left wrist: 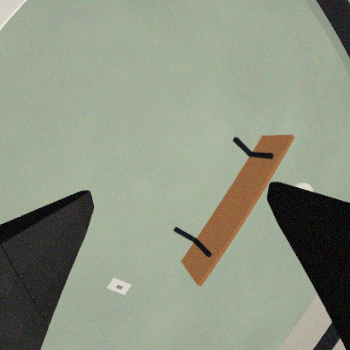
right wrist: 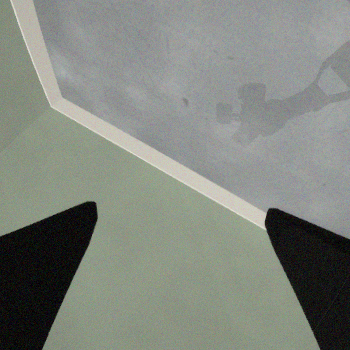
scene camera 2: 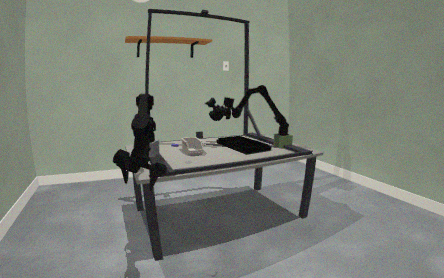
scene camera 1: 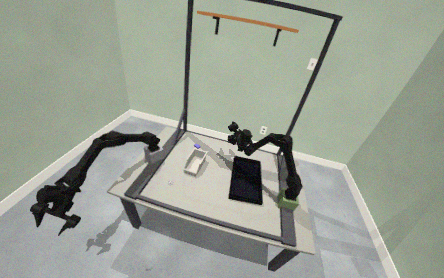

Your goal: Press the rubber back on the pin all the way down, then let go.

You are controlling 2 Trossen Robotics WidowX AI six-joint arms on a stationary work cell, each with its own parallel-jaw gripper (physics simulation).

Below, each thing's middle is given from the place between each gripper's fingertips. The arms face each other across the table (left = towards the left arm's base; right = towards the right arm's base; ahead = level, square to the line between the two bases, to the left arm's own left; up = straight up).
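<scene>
What I see from my right hand is the black tray point(scene camera 1: 246, 182), 76 cm to the left, 76 cm behind and 8 cm below.
Measured from my left hand, the black tray is 18 cm to the left and 23 cm ahead, and it lies 24 cm below.
</scene>
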